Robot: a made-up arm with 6 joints.
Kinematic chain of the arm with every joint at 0, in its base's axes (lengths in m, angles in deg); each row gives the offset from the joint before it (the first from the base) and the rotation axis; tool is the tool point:
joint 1: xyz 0 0 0.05 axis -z
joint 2: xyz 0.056 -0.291 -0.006 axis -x
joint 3: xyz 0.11 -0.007 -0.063 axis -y
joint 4: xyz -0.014 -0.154 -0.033 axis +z
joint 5: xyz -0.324 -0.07 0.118 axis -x
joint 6: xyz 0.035 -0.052 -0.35 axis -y
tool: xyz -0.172 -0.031 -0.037
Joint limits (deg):
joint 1: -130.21..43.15
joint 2: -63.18..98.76
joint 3: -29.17..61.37
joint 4: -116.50..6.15
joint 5: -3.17..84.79
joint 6: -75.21..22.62
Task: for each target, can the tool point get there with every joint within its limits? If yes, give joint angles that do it. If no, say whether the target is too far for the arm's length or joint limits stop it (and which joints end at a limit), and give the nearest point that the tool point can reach.
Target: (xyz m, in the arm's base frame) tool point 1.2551 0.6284 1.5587
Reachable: no: too far | nearest point 0.7008 0.3509 0.7145 | short by 1.047 m
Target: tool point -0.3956 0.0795 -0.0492
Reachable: yes | joints 26.52 -33.22 -0.36 -65.69 44.03 -7.11
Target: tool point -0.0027 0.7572 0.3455
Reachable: no: joint limits stop it (at a limit: joint 2, joint 3, joint 4, joint 5, joint 6) | nearest point -0.0019 0.5212 0.2150 | short by 0.270 m
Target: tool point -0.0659 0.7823 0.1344
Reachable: no: joint limits stop it (at a limit: joint 3, joint 4, joint 5, joint 6) | nearest point -0.0439 0.5206 0.1297 | short by 0.263 m
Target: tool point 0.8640 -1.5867 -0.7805
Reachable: no: too far | nearest point 0.4887 -0.8976 -0.3536 | short by 0.893 m
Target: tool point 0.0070 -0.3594 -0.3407
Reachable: yes | joints -8.15 41.92 36.29 -79.66 24.65 -54.34
